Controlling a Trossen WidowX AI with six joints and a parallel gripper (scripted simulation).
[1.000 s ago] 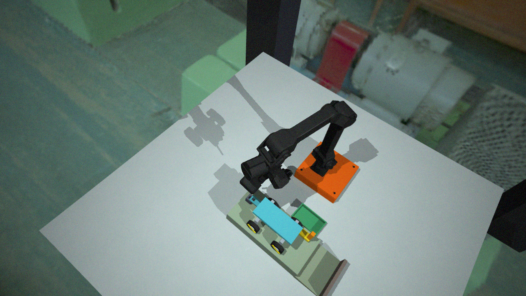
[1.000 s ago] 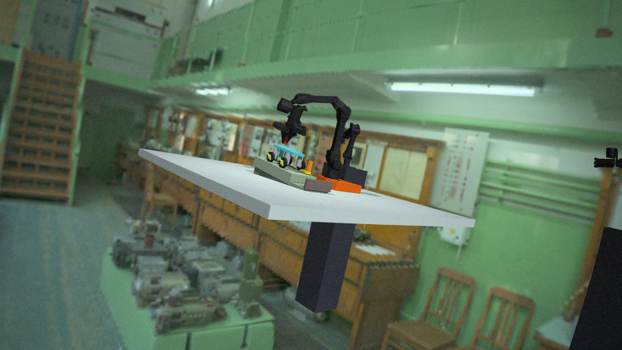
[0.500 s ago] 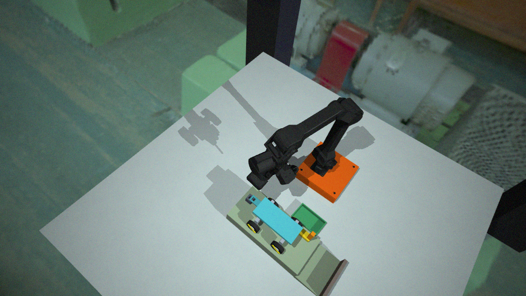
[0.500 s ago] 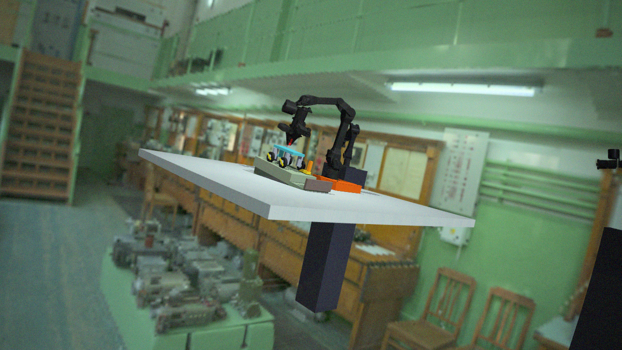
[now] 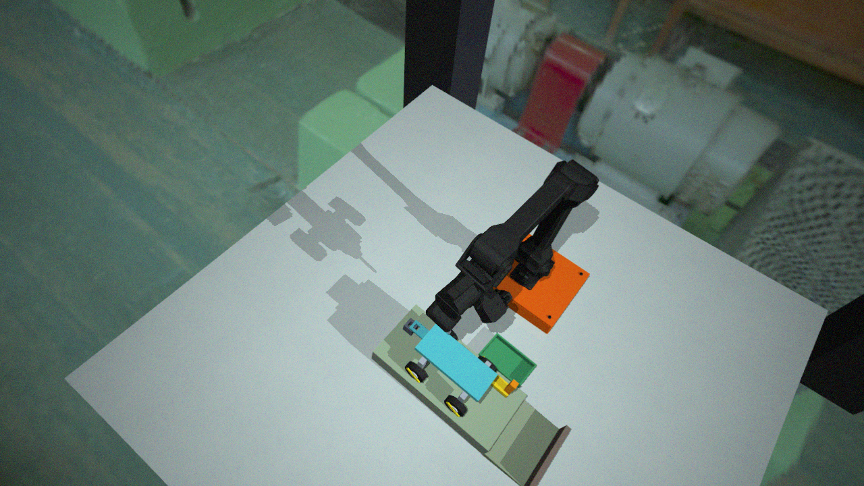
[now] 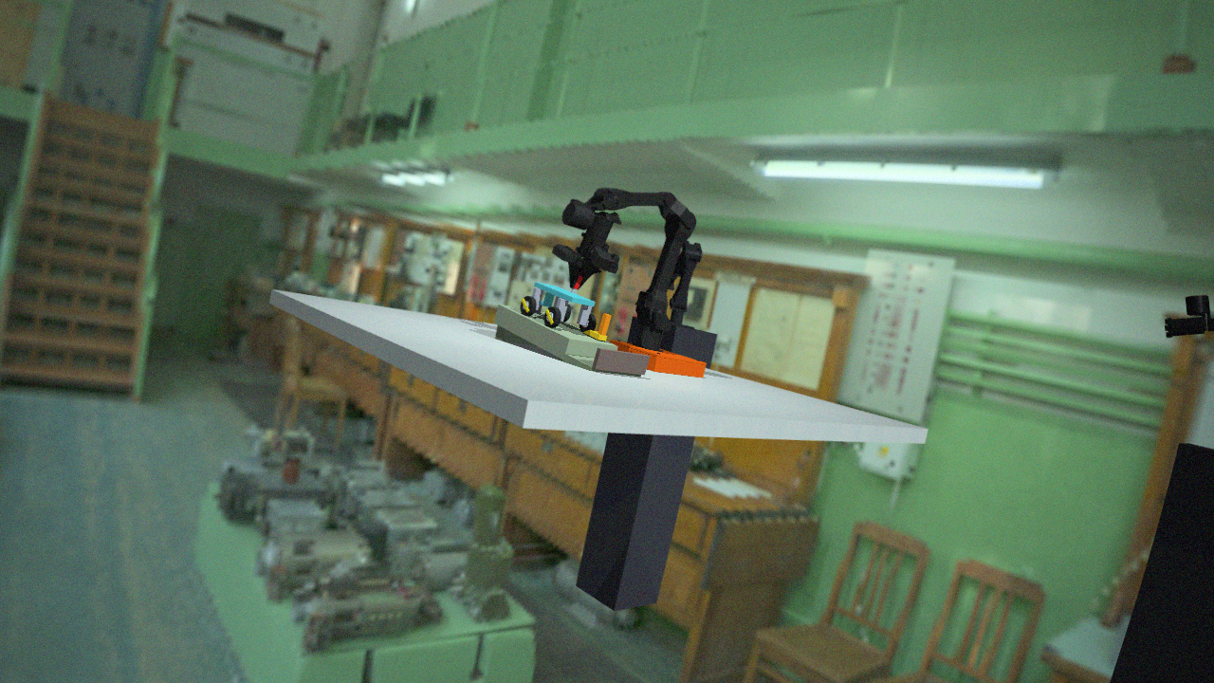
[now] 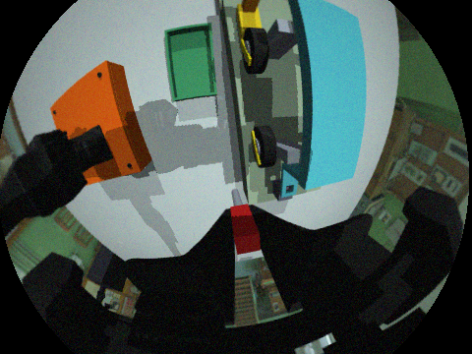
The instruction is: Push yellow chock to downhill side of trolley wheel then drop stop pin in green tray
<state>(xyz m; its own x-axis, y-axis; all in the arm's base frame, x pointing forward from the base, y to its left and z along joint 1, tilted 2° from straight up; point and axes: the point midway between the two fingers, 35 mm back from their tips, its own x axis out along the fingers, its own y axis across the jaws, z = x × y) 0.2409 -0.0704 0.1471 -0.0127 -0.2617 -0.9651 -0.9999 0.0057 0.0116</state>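
The yellow chock lies 18 cm to the left of my gripper tip, 9 cm below it and 5 cm ahead of it. The rest, counted from my gripper tip: brown lip 34 cm to the left, 14 cm below, 10 cm ahead; then red-headed stop pin right at my gripper tip; then cyan trolley 10 cm ahead, 8 cm to the left, 6 cm below.
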